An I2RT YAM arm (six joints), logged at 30 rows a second.
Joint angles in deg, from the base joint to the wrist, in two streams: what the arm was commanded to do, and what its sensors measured. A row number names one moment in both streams.
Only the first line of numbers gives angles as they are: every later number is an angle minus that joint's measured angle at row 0.
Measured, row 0:
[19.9, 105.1, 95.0, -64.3, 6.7, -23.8]
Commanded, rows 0 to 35:
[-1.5, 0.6, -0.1, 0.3, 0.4, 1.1]
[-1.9, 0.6, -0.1, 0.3, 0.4, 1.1]
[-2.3, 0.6, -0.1, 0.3, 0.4, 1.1]
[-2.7, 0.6, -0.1, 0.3, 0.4, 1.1]
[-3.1, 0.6, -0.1, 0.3, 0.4, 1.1]
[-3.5, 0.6, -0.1, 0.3, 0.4, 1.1]
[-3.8, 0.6, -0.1, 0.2, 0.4, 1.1]
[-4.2, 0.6, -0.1, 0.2, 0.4, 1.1]
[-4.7, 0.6, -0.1, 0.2, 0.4, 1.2]
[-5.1, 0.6, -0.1, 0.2, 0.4, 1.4]
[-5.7, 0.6, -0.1, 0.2, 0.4, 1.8]
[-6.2, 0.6, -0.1, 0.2, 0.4, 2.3]
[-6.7, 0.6, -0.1, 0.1, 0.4, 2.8]
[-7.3, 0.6, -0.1, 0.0, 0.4, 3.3]
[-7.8, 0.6, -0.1, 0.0, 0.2, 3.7]
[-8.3, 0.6, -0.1, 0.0, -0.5, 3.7]
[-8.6, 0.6, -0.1, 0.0, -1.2, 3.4]
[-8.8, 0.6, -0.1, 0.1, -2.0, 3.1]
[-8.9, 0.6, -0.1, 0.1, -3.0, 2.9]
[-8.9, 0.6, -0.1, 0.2, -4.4, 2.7]
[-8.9, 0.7, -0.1, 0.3, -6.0, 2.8]
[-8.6, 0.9, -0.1, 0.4, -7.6, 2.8]
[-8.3, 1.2, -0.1, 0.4, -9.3, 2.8]
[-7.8, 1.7, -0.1, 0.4, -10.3, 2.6]
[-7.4, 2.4, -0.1, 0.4, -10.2, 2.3]
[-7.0, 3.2, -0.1, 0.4, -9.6, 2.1]
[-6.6, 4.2, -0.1, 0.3, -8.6, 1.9]
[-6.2, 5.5, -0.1, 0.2, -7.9, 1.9]
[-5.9, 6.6, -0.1, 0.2, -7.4, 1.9]
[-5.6, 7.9, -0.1, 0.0, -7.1, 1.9]
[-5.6, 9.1, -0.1, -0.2, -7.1, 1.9]
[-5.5, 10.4, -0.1, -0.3, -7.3, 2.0]
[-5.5, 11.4, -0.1, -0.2, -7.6, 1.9]
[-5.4, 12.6, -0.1, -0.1, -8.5, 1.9]
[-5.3, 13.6, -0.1, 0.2, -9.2, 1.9]
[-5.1, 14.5, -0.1, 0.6, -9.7, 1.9]
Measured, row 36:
[-5.4, 12.4, 0.0, 0.1, -7.6, 1.7]
